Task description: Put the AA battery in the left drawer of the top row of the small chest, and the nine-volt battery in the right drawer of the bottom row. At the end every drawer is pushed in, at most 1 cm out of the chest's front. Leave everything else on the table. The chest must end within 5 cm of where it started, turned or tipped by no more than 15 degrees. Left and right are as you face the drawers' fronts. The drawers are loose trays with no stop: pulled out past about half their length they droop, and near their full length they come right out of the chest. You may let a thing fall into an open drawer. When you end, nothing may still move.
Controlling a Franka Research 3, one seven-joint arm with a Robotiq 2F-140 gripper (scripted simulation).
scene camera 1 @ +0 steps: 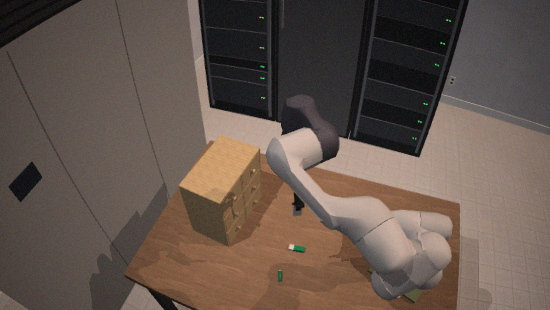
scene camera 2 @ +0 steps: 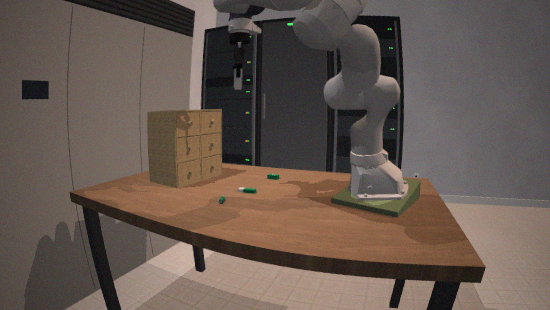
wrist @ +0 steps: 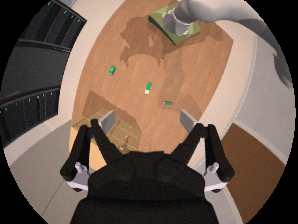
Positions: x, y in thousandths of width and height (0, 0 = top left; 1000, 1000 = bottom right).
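Observation:
There's a small wooden chest (scene camera 1: 372, 608), and you'd find the chest again here (scene camera 2: 294, 405). As for the gripper (wrist: 495, 516), that's in the picture too.

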